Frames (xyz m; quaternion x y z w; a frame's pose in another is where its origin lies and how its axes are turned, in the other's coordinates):
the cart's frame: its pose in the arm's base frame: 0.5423 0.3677 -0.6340 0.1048 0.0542 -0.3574 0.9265
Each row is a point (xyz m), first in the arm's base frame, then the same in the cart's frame.
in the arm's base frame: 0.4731 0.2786 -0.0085
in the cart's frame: -0.1028 -0.0138 0.6271
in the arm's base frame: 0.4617 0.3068 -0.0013
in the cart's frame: -0.1308 0.0001 0.6272
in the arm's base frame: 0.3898 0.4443 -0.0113
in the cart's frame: -0.2717 0.0494 0.5836
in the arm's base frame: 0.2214 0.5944 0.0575
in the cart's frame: -0.5058 0.0551 0.6113
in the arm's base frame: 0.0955 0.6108 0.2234
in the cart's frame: -0.6386 0.0080 0.7655
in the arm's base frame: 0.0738 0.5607 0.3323
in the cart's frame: -0.6411 -0.0259 0.8825
